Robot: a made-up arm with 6 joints. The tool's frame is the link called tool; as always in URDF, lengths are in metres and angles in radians. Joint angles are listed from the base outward.
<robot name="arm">
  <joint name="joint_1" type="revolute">
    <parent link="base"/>
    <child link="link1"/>
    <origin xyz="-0.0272 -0.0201 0.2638" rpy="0 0 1.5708"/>
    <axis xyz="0 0 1"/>
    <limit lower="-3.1" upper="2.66"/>
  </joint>
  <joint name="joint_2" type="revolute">
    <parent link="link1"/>
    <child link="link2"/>
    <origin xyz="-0.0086 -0.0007 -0.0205" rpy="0 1.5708 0"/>
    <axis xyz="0 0 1"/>
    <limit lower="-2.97" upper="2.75"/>
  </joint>
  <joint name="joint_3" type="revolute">
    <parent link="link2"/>
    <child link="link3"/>
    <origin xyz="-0.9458 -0.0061 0.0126" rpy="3.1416 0 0"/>
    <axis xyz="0 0 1"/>
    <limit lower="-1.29" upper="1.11"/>
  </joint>
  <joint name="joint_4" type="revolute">
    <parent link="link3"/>
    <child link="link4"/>
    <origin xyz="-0.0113 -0.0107 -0.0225" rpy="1.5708 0 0"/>
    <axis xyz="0 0 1"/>
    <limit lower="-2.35" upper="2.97"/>
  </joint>
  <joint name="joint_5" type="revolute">
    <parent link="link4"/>
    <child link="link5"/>
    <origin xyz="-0.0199 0.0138 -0.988" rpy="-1.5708 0 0"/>
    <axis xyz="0 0 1"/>
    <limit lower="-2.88" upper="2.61"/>
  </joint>
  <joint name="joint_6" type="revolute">
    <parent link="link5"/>
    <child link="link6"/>
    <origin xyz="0.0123 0.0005 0.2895" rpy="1.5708 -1.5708 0"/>
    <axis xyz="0 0 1"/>
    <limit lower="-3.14" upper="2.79"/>
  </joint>
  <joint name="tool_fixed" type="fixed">
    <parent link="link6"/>
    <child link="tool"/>
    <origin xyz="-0.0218 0.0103 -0.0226" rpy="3.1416 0 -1.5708"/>
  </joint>
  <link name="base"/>
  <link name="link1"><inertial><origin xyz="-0.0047 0.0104 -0.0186"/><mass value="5.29"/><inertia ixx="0.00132" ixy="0" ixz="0" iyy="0.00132" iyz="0" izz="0.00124"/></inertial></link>
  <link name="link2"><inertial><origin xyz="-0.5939 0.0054 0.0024"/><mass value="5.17"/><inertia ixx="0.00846" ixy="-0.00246" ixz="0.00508" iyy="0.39" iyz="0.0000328" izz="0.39"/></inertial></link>
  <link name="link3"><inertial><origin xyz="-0.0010 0.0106 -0.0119"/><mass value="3.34"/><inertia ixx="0.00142" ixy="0" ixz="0" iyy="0.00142" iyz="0" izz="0.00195"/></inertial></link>
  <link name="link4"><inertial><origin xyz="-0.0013 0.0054 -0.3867"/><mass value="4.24"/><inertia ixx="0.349" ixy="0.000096" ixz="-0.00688" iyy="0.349" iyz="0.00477" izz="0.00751"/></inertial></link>
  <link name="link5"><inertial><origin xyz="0.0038 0.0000 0.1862"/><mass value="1.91"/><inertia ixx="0.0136" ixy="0" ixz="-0.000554" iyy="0.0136" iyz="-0.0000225" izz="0.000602"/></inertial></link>
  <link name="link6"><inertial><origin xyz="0.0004 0.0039 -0.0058"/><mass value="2.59"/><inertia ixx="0.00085" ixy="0" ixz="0" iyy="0.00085" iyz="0" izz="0.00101"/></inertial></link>
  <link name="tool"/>
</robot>
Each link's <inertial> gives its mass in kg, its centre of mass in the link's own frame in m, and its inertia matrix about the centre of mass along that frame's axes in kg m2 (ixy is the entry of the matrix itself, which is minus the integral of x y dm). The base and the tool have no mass. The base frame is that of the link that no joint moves.
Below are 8 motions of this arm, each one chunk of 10 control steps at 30 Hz.
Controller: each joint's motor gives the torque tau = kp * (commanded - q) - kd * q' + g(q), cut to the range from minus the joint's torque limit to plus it. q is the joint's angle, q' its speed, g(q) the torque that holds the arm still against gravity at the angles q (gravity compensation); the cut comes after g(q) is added. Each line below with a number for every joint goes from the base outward.
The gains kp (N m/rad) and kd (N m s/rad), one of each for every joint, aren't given. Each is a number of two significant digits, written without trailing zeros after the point. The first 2 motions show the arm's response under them.
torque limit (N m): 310 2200 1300 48 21 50
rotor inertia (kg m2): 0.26 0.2 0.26 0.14 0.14 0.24
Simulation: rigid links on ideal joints. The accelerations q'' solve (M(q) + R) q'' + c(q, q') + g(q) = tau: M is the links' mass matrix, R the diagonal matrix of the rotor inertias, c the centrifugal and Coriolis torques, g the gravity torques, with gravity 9.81 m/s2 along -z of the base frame. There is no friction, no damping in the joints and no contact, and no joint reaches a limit. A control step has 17 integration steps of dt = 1/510 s. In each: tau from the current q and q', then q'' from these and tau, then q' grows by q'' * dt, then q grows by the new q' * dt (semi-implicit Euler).
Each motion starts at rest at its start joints. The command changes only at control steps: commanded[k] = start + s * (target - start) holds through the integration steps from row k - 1 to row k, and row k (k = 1, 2, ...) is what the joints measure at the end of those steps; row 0 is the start. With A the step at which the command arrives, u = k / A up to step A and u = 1 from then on. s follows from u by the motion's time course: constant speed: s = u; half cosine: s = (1 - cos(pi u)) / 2; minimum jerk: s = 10 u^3 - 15 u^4 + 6 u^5; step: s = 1 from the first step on.
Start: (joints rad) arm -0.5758 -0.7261 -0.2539 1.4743 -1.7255 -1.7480
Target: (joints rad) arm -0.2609 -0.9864 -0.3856 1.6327 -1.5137 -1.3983
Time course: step
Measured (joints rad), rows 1 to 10:
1: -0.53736 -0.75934 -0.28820 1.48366 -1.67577 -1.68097
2: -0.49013 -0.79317 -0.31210 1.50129 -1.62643 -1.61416
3: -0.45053 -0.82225 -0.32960 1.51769 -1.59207 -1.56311
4: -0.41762 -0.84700 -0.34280 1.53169 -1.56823 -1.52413
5: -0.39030 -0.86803 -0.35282 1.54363 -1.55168 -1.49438
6: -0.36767 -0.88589 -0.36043 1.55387 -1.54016 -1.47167
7: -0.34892 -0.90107 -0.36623 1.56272 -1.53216 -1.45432
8: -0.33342 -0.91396 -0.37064 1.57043 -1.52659 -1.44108
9: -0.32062 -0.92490 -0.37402 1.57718 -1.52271 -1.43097
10: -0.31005 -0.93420 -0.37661 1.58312 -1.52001 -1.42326
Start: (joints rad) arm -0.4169 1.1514 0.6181 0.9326 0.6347 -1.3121
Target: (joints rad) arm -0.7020 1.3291 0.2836 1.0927 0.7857 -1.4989
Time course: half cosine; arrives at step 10
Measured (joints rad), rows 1 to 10:
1: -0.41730 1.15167 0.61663 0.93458 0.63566 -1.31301
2: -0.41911 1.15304 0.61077 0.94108 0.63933 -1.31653
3: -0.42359 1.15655 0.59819 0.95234 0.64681 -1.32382
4: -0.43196 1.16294 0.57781 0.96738 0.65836 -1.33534
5: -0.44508 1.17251 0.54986 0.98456 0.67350 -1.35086
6: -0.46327 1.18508 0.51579 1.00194 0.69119 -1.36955
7: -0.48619 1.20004 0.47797 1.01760 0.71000 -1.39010
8: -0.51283 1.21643 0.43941 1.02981 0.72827 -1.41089
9: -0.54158 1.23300 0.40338 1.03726 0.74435 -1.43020
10: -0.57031 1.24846 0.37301 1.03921 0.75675 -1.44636
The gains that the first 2 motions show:
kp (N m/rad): 2200 9500 5000 120 150 270
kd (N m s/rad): 400 2000 610 37 15 35
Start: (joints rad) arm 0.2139 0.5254 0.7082 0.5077 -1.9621 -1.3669
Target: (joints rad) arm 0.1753 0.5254 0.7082 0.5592 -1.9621 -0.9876
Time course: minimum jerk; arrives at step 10
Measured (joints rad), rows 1 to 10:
1: 0.21387 0.52540 0.70820 0.50776 -1.96210 -1.36624
2: 0.21369 0.52541 0.70819 0.50812 -1.96210 -1.36183
3: 0.21308 0.52542 0.70816 0.50912 -1.96211 -1.34974
4: 0.21180 0.52545 0.70813 0.51095 -1.96213 -1.32729
5: 0.20965 0.52547 0.70811 0.51363 -1.96214 -1.29412
6: 0.20663 0.52548 0.70809 0.51701 -1.96215 -1.25242
7: 0.20292 0.52549 0.70809 0.52077 -1.96216 -1.20637
8: 0.19884 0.52549 0.70811 0.52456 -1.96215 -1.16115
9: 0.19479 0.52547 0.70814 0.52802 -1.96213 -1.12148
10: 0.19110 0.52545 0.70818 0.53102 -1.96211 -1.08991

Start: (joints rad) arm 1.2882 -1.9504 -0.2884 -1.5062 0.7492 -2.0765
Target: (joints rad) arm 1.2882 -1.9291 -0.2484 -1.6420 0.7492 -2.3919
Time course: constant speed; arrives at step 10
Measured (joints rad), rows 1 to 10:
1: 1.28825 -1.95009 -0.28756 -1.50728 0.74921 -2.08289
2: 1.28831 -1.94951 -0.28593 -1.50963 0.74922 -2.09523
3: 1.28837 -1.94871 -0.28369 -1.51315 0.74923 -2.11212
4: 1.28841 -1.94771 -0.28101 -1.51772 0.74923 -2.13247
5: 1.28843 -1.94655 -0.27800 -1.52325 0.74924 -2.15547
6: 1.28845 -1.94525 -0.27474 -1.52962 0.74924 -2.18050
7: 1.28845 -1.94382 -0.27129 -1.53677 0.74924 -2.20706
8: 1.28845 -1.94229 -0.26770 -1.54460 0.74924 -2.23481
9: 1.28845 -1.94067 -0.26401 -1.55304 0.74924 -2.26345
10: 1.28844 -1.93897 -0.26025 -1.56203 0.74924 -2.29278

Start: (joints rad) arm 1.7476 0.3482 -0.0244 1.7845 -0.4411 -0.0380
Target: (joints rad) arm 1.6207 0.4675 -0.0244 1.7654 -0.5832 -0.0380
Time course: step
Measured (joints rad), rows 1 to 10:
1: 1.73712 0.36194 -0.01985 1.79509 -0.47615 -0.03814
2: 1.72019 0.37766 -0.02102 1.79716 -0.50885 -0.03812
3: 1.70308 0.39147 -0.02249 1.79430 -0.53151 -0.03807
4: 1.68776 0.40320 -0.02355 1.78968 -0.54721 -0.03804
5: 1.67472 0.41312 -0.02424 1.78485 -0.55810 -0.03801
6: 1.66391 0.42149 -0.02469 1.78048 -0.56567 -0.03799
7: 1.65510 0.42857 -0.02495 1.77676 -0.57094 -0.03798
8: 1.64798 0.43456 -0.02510 1.77373 -0.57461 -0.03798
9: 1.64228 0.43962 -0.02517 1.77131 -0.57717 -0.03798
10: 1.63773 0.44390 -0.02518 1.76942 -0.57895 -0.03797

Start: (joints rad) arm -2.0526 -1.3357 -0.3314 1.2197 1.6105 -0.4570
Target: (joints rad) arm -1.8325 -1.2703 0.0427 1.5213 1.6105 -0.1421
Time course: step
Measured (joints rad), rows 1 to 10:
1: -2.03324 -1.32176 -0.25752 1.24140 1.60910 -0.39554
2: -2.00155 -1.31452 -0.18234 1.27924 1.60979 -0.33572
3: -1.97209 -1.30904 -0.12483 1.30944 1.61047 -0.29000
4: -1.94671 -1.30427 -0.08192 1.33328 1.61077 -0.25508
5: -1.92538 -1.30002 -0.05000 1.35287 1.61083 -0.22841
6: -1.90768 -1.29621 -0.02629 1.36954 1.61079 -0.20803
7: -1.89314 -1.29281 -0.00867 1.38410 1.61071 -0.19246
8: -1.88128 -1.28980 0.00442 1.39706 1.61062 -0.18057
9: -1.87166 -1.28714 0.01416 1.40874 1.61055 -0.17149
10: -1.86389 -1.28481 0.02140 1.41935 1.61050 -0.16455

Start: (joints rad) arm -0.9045 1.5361 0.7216 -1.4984 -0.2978 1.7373
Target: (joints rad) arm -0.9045 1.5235 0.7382 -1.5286 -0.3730 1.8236
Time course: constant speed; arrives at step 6
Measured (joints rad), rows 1 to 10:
1: -0.90453 1.53593 0.72206 -1.49889 -0.30080 1.74022
2: -0.90457 1.53548 0.72309 -1.49985 -0.30671 1.74585
3: -0.90461 1.53476 0.72457 -1.50121 -0.31466 1.75355
4: -0.90465 1.53381 0.72640 -1.50294 -0.32401 1.76283
5: -0.90467 1.53268 0.72848 -1.50500 -0.33434 1.77332
6: -0.90469 1.53139 0.73075 -1.50737 -0.34535 1.78473
7: -0.90467 1.53013 0.73269 -1.50953 -0.35383 1.79393
8: -0.90463 1.52905 0.73417 -1.51147 -0.35972 1.80095
9: -0.90458 1.52814 0.73527 -1.51323 -0.36381 1.80631
10: -0.90454 1.52739 0.73607 -1.51482 -0.36663 1.81040

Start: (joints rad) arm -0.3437 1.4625 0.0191 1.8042 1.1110 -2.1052
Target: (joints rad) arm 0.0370 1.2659 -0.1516 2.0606 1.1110 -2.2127
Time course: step
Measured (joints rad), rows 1 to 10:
1: -0.33375 1.43625 -0.02207 1.80361 1.10916 -2.12718
2: -0.30398 1.41110 -0.05344 1.80779 1.10750 -2.14753
3: -0.25825 1.38932 -0.07635 1.81865 1.10687 -2.16302
4: -0.20869 1.37066 -0.09351 1.84120 1.10769 -2.17477
5: -0.16197 1.35479 -0.10667 1.86826 1.10904 -2.18370
6: -0.12101 1.34133 -0.11689 1.89543 1.11033 -2.19051
7: -0.08666 1.32994 -0.12486 1.92052 1.11132 -2.19570
8: -0.05869 1.32029 -0.13109 1.94260 1.11199 -2.19967
9: -0.03640 1.31211 -0.13592 1.96150 1.11236 -2.20271
10: -0.01892 1.30517 -0.13965 1.97738 1.11252 -2.20503

